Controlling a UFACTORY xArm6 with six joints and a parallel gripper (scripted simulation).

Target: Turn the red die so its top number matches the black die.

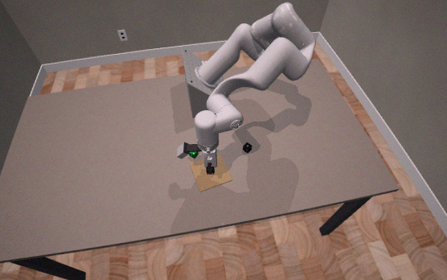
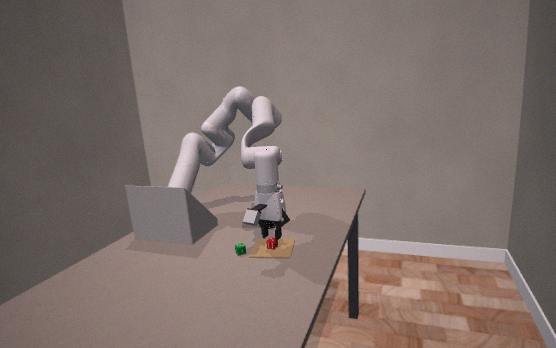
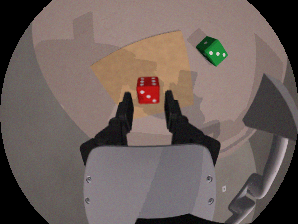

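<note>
My gripper is now 4 cm above the red die. The rest, counted from my hand: black die 6 cm behind, 18 cm to the left, 4 cm below; then green die 10 cm behind, 5 cm to the right, 4 cm below; then tan mat 6 cm below.
</note>
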